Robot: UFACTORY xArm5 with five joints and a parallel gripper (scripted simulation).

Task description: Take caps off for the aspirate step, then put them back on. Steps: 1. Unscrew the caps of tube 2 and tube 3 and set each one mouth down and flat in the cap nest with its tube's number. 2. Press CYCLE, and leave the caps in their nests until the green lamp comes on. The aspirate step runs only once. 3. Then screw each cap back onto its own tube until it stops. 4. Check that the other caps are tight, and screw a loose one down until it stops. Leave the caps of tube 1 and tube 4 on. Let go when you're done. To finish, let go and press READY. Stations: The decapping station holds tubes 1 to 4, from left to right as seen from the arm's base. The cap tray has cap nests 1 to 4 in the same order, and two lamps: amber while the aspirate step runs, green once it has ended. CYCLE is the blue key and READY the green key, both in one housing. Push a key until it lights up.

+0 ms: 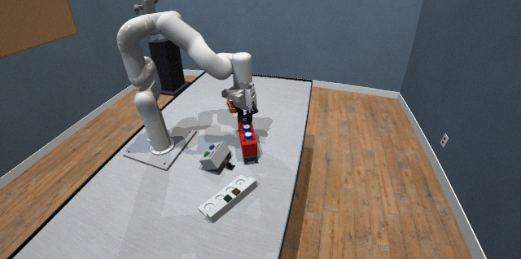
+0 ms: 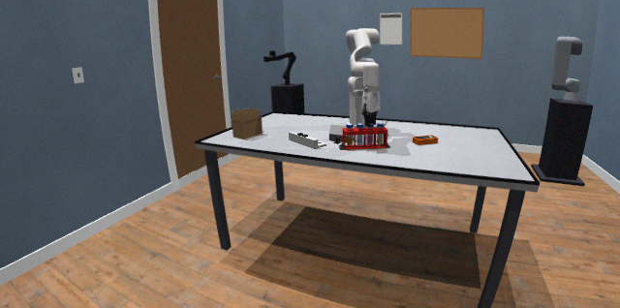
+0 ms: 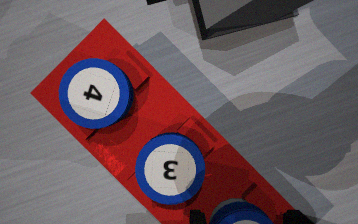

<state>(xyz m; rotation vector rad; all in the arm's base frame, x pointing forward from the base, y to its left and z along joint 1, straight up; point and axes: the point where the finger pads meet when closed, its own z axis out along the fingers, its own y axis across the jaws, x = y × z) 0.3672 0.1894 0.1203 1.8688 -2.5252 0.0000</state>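
Right now my hand is 2 cm above the blue-rimmed cap. From my hand the other things lie so: grey key housing (18 cm to the right, 8 cm below, 8 cm behind); then blue key (16 cm to the right, 9 cm behind, 7 cm below); then green key (20 cm to the right, 10 cm behind, 7 cm below).
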